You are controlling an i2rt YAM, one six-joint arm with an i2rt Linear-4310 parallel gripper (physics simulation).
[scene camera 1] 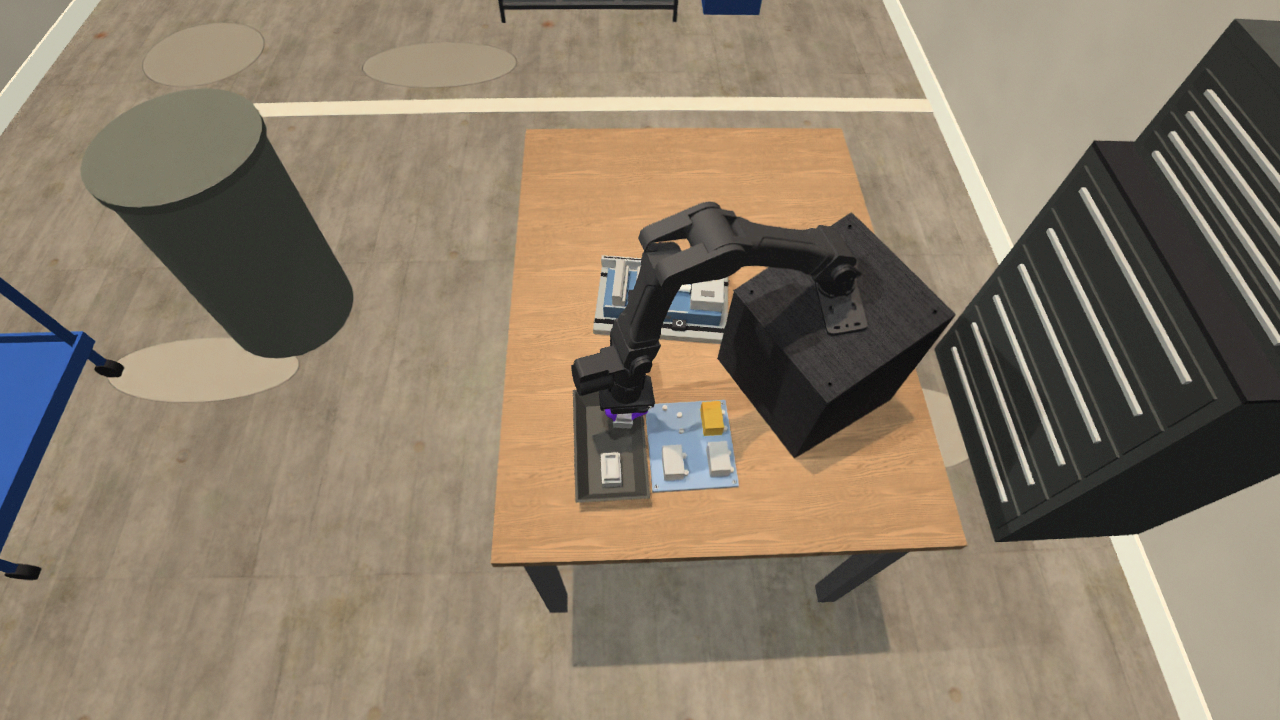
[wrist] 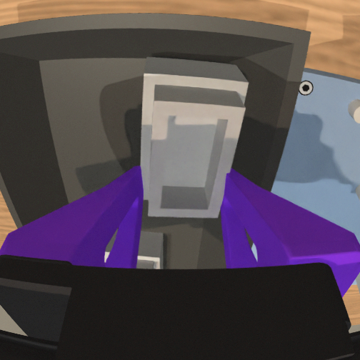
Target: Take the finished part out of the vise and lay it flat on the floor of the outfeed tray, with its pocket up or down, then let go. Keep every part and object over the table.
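Seen in the pictures: gripper, fingertip midpoint: (scene camera 1: 623,417); arm's base, origin of the base link: (scene camera 1: 835,284).
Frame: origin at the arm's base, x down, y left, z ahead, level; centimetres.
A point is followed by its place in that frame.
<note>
The finished part (scene camera 1: 623,423) @(x 24.7, y 13.9, z 39.4 cm) (wrist: 185,150) is a light grey block with a rectangular pocket facing up. My gripper (scene camera 1: 623,417) @(x 24.7, y 12.6, z 39.4 cm) (wrist: 181,177) is shut on it, with the purple fingers on its two long sides, and points down. The part is over the back end of the dark outfeed tray (scene camera 1: 590,452) @(x 27.5, y 18.6, z 46.3 cm) (wrist: 150,21), inside its walls, and looks about level. Its shadow falls on the tray floor to the left in the wrist view; the gap beneath is hard to judge. The vise (scene camera 1: 680,315) @(x 23.8, y -11.1, z 25.5 cm), blue and grey, stands behind the tray, partly hidden by the arm.
Another light grey part (scene camera 1: 610,468) @(x 25.5, y 23.0, z 42.4 cm) (wrist: 155,247) lies in the tray's front half. A light blue plate (scene camera 1: 698,447) @(x 28.0, y 18.5, z 24.5 cm) (wrist: 300,150) adjoins the tray's right side, holding two grey blocks, a yellow block (scene camera 1: 711,418) @(x 24.4, y 13.9, z 21.7 cm) and small pegs. The black arm base block (scene camera 1: 787,376) @(x 9.2, y 13.6, z 9.5 cm) stands to the right.
</note>
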